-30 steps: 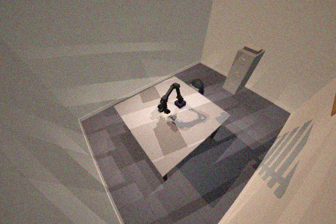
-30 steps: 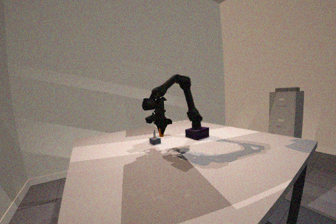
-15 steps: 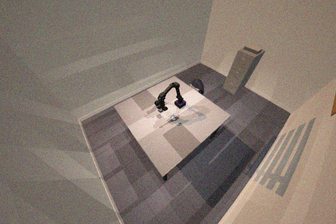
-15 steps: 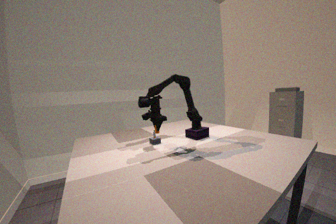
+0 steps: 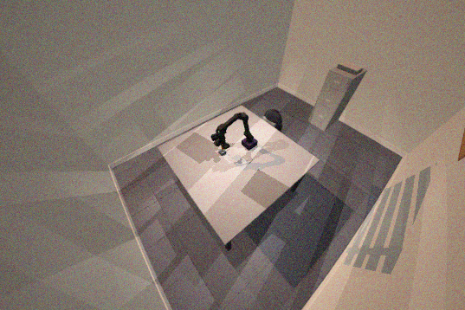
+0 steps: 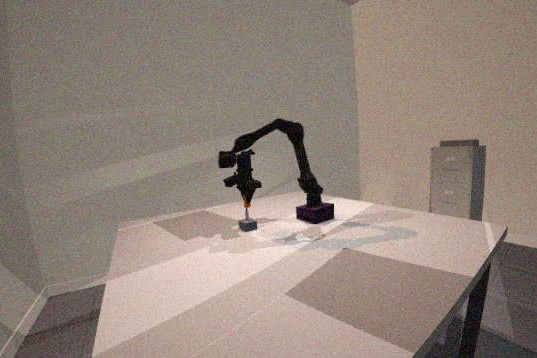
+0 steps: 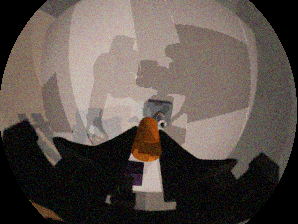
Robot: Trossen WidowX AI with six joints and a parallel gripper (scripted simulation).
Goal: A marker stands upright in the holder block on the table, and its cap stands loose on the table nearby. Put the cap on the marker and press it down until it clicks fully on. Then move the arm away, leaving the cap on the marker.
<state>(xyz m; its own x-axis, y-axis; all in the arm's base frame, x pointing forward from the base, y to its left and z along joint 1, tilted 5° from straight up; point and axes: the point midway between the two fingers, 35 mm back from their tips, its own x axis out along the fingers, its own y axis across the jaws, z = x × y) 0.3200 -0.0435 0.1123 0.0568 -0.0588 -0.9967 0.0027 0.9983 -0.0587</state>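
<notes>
The dark holder block lies 10 mm behind my gripper tip, 30 mm to the right of it and 100 mm below it. Also, from my gripper tip: orange cap: 10 mm above.
</notes>
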